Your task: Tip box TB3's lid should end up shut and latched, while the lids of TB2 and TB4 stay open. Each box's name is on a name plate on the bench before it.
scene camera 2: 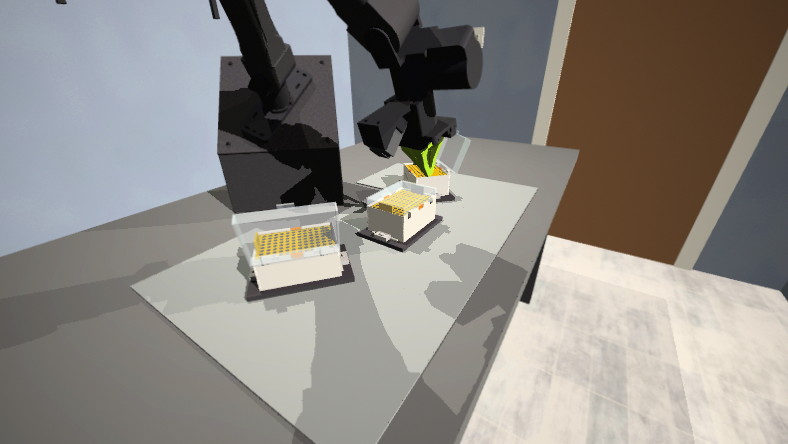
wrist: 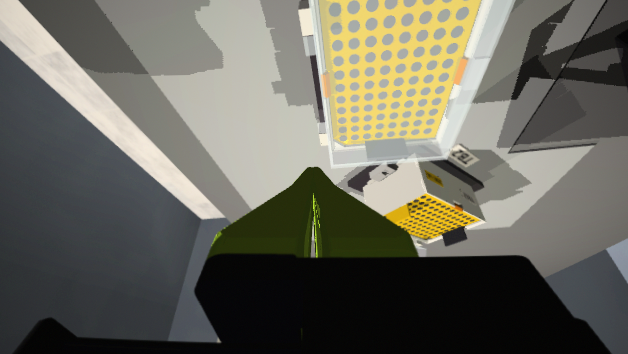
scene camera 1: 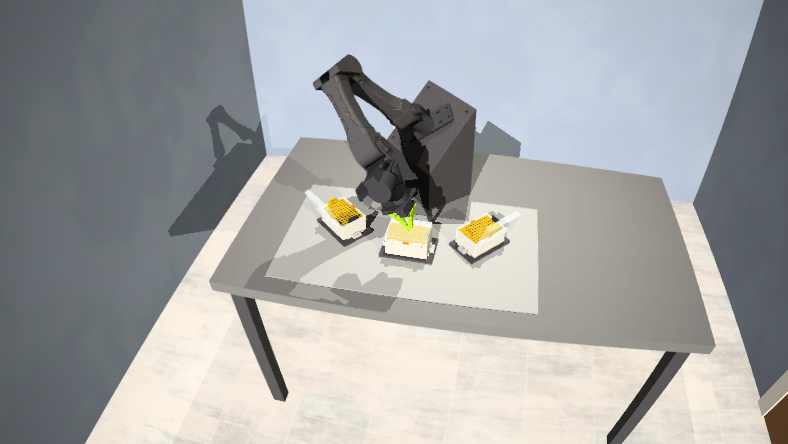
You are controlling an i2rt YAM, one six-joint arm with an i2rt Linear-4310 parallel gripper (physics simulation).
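Frame: origin at the arm's base, x down, y left, z ahead, level; centimetres.
Where they show: gripper, fingertip midpoint: [scene camera 2: 429, 175] [wrist: 313, 177] [scene camera 1: 409, 229]; arm's base, origin of the base link: [scene camera 2: 277, 103] [scene camera 1: 427, 126].
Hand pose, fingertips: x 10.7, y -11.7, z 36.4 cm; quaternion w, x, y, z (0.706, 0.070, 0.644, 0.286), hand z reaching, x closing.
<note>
Things, the pixels of their top centre, and the offset from my fingertips. "pt": a spot on its surface instead. Level surfaces: height alone.
- Box TB3, middle of its top: [wrist: 420, 94] [scene camera 2: 397, 191] [scene camera 1: 409, 225] dz -6.2, dx +4.1, dy +1.0 cm
- Box TB2, surface spot: [wrist: 392, 192] [scene camera 2: 432, 184] pt dz -1.1, dx +7.9, dy +16.4 cm
- TB4, middle of its top: [scene camera 2: 295, 232] [scene camera 1: 345, 208] dz -18.6, dx +5.2, dy -16.7 cm
- pale mat, its level: dx +11.8 cm
- grey bench, its level: dx +12.1 cm
Box TB3 [scene camera 1: 407, 247] [scene camera 2: 392, 223] stands in the middle, its clear lid [wrist: 387, 107] lying down over the yellow rack; whether it is latched I cannot tell. Box TB2 [scene camera 1: 485, 241] [scene camera 2: 435, 184] [wrist: 392, 192] has its clear lid standing open; its name plate [wrist: 463, 155] shows in the wrist view. TB4 [scene camera 1: 347, 224] [scene camera 2: 300, 272] also has its clear lid open. My gripper [scene camera 1: 409, 227] [scene camera 2: 429, 174] [wrist: 313, 177] is shut and empty, its green tips pointing down above TB3's end towards TB2. TB3's name plate is hidden.
The boxes stand on dark base plates on a pale mat [scene camera 1: 474, 292] [scene camera 2: 275, 352] on the grey bench [scene camera 1: 612, 264] [scene camera 2: 49, 364]. The arm's dark pedestal [scene camera 1: 452, 159] [scene camera 2: 281, 179] stands behind them. TB2's and TB4's open lids stick up at the outer sides.
</note>
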